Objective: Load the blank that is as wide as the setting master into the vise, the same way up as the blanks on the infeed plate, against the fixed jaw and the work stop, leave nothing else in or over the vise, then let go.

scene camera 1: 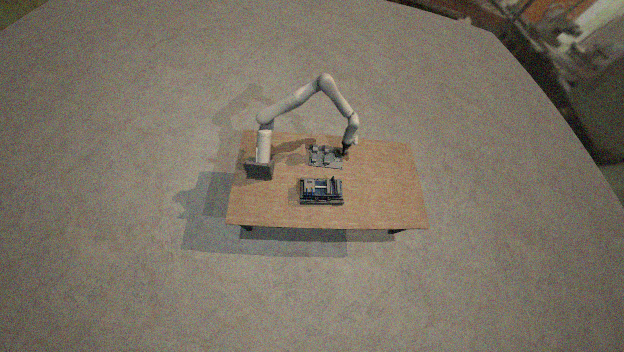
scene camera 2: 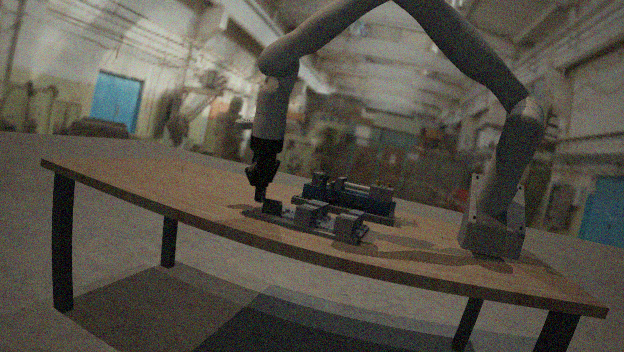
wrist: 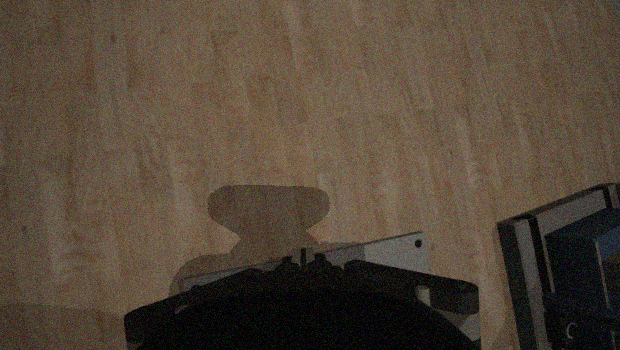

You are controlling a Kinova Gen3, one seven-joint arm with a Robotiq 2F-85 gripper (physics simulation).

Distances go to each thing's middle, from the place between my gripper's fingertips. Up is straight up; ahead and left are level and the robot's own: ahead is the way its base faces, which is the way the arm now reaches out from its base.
Right now my hand is 13 cm past the infeed plate [scene camera 2: 325, 229] and 1 cm above it.
